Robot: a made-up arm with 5 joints.
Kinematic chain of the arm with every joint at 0, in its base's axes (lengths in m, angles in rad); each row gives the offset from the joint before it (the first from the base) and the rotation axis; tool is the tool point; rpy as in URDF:
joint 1: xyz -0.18 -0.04 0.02 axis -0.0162 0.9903 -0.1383
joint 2: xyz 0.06 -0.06 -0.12 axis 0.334 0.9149 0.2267
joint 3: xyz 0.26 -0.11 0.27 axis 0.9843 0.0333 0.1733
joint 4: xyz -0.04 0 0.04 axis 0.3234 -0.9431 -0.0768
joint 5: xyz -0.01 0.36 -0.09 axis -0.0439 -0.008 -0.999
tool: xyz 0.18 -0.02 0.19 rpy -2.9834 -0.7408 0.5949
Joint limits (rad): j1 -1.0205..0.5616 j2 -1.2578..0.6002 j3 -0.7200..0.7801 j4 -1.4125..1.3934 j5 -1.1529..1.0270
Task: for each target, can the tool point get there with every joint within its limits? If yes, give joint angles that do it. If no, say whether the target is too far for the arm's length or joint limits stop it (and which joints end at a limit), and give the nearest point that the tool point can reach.
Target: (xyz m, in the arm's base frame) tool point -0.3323 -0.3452 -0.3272
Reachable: no: joint limits stop it (at a limit: joint 1, joint 2, joint 3, joint 4, joint 5) | nearest point -0.5335 -0.0775 -0.2119 | short by 0.354 m
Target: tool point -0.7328 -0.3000 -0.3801
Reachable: no: joint limits stop it (at a limit: joint 1, joint 3, joint 4) | nearest point -0.6783 -0.0759 -0.2574 | short by 0.261 m
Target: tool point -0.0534 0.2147 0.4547
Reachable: yes | joints -0.1763 -0.5279 0.5062 -0.5126 -0.2750
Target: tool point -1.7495 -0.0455 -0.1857
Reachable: no: too far | nearest point -0.8437 0.0112 -0.0512 | short by 0.917 m
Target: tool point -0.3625 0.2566 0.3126
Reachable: yes | joints -0.5289 -1.0730 -0.3193 0.4564 0.1670
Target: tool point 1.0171 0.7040 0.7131
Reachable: no: too far | nearest point 0.3912 0.1570 0.3711 | short by 0.899 m
